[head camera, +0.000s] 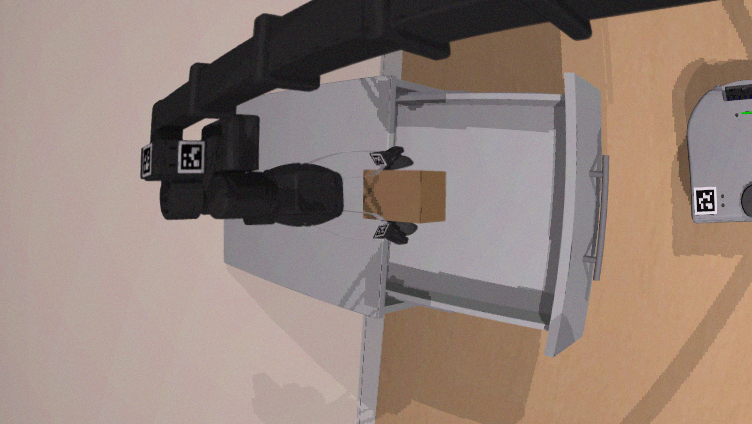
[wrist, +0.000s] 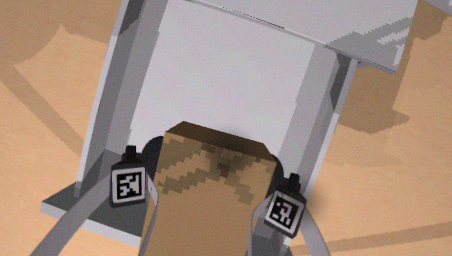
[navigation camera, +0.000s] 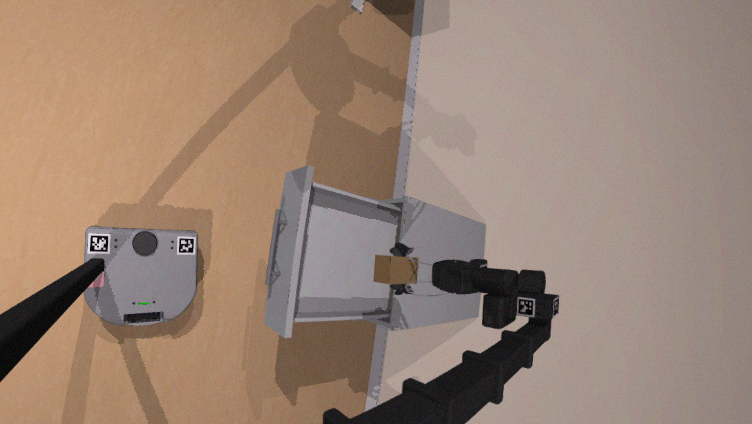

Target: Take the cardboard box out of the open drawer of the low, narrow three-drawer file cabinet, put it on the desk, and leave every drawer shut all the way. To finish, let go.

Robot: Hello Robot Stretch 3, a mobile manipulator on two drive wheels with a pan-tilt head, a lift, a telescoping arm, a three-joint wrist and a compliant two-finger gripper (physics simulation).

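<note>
The brown cardboard box (head camera: 432,195) (navigation camera: 382,269) (wrist: 200,225) is between the two fingertips of my gripper (head camera: 402,194) (navigation camera: 402,269) (wrist: 212,164), which press on its opposite sides. The gripper is shut on it and holds it raised above the open drawer (head camera: 500,210) (navigation camera: 337,252) (wrist: 225,75), near the front edge of the cabinet top. The grey file cabinet (head camera: 300,252) (navigation camera: 447,231) (wrist: 355,22) stands against the wall with this drawer pulled far out. The drawer's front panel and bar handle face my base. The lower drawers are hidden. The desk does not clearly show.
My base (head camera: 710,158) (navigation camera: 142,279) is on the wood floor in front of the drawer. My black arm (head camera: 342,47) (navigation camera: 447,384) reaches past one side of the drawer to the wrist over the cabinet top. A pale wall (head camera: 105,316) (navigation camera: 631,158) with a grey baseboard is behind the cabinet.
</note>
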